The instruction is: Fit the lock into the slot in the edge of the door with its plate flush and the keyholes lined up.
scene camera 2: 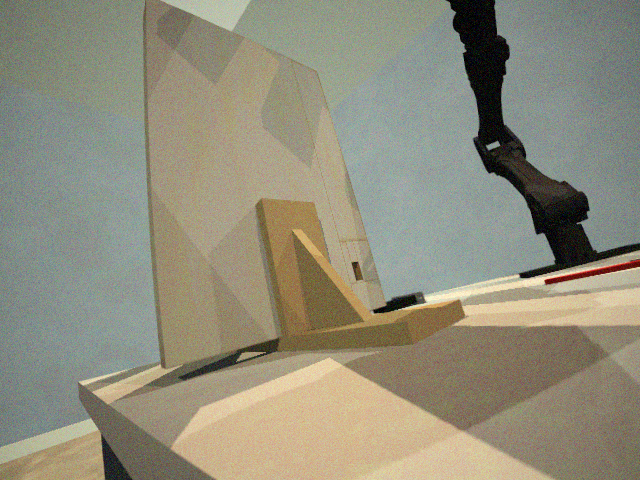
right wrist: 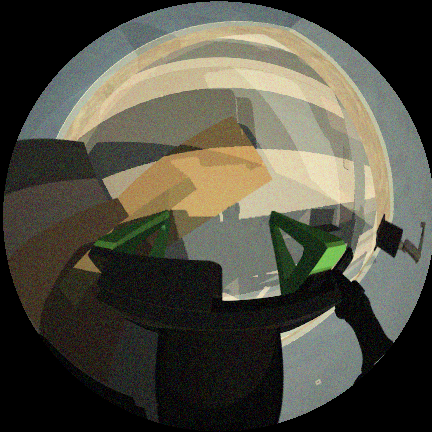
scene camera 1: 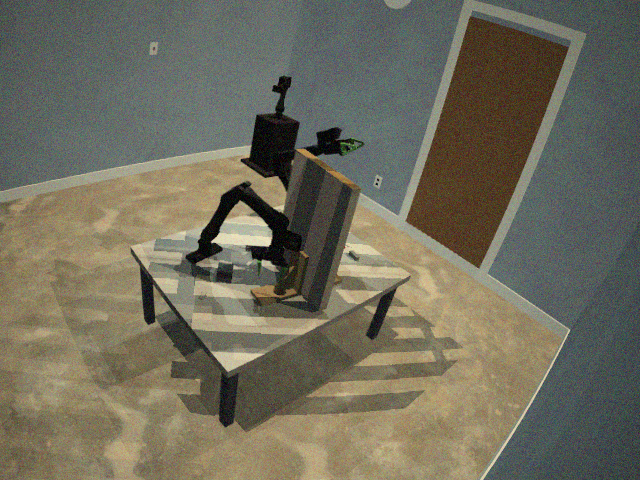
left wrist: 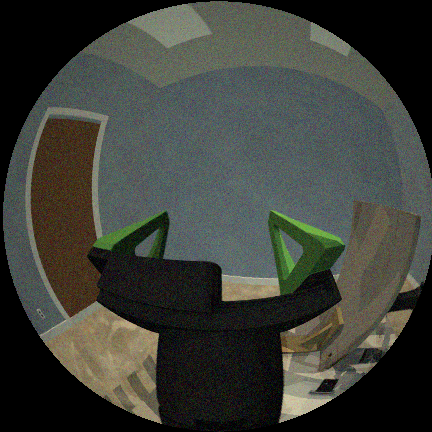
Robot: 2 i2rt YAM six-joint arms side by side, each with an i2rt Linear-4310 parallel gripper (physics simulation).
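Where they show: left gripper, between the fingertips: (scene camera 1: 360, 145) (left wrist: 218, 215); right gripper, between the fingertips: (right wrist: 219, 216) (scene camera 1: 268, 278); left arm's base, origin of its link: (scene camera 2: 578, 264); right arm's base, origin of its link: (scene camera 1: 204, 253).
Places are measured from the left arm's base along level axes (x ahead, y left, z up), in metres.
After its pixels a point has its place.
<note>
The door (scene camera 1: 330, 227) @[y -0.539, x 0.413, z 0.415 m] (scene camera 2: 222, 180) @[y -0.485, x 0.401, z 0.256 m] (left wrist: 375, 260) @[y -0.426, x 0.275, z 0.467 m] (right wrist: 45, 200) @[y -0.520, x 0.373, z 0.131 m] is a tall slab standing upright. A small dark opening (scene camera 2: 356, 271) @[y -0.393, x 0.180, z 0.095 m] shows low near its right border in scene camera 2. A small dark block (scene camera 1: 353, 254) @[y -0.031, x 0.395, z 0.019 m] (left wrist: 326, 386) lies on the table and may be the lock; its plate and keyhole are too small to tell. My left gripper (scene camera 1: 356, 145) @[y -0.003, x 0.262, z 0.602 m] (left wrist: 218, 215) @[y -0.003, x 0.262, z 0.602 m] is open and empty, high above the table beyond the door. My right gripper (scene camera 1: 271, 271) @[y -0.582, x 0.206, z 0.069 m] (right wrist: 219, 216) @[y -0.582, x 0.206, z 0.069 m] is open and empty, low beside the door and near a wooden bracket (scene camera 1: 266, 294) @[y -0.629, x 0.234, z 0.018 m] (scene camera 2: 286, 222) @[y -0.429, x 0.338, z 0.179 m] (right wrist: 220, 165) @[y -0.627, x 0.227, z 0.018 m].
The bracket's foot rests on the striped table (scene camera 1: 237, 356) @[y -0.996, x 0.348, z 0.000 m] (scene camera 2: 361, 413) @[y -0.283, x 0.561, z 0.000 m] against the door. A dark low object (scene camera 2: 414, 298) @[y -0.325, x 0.026, z 0.014 m] shows beyond it, and a red strip (scene camera 2: 594, 271) @[y -0.080, x 0.262, z 0.005 m] lies near the left arm's base. A black box on a stand (scene camera 1: 273, 142) rises behind the arms.
</note>
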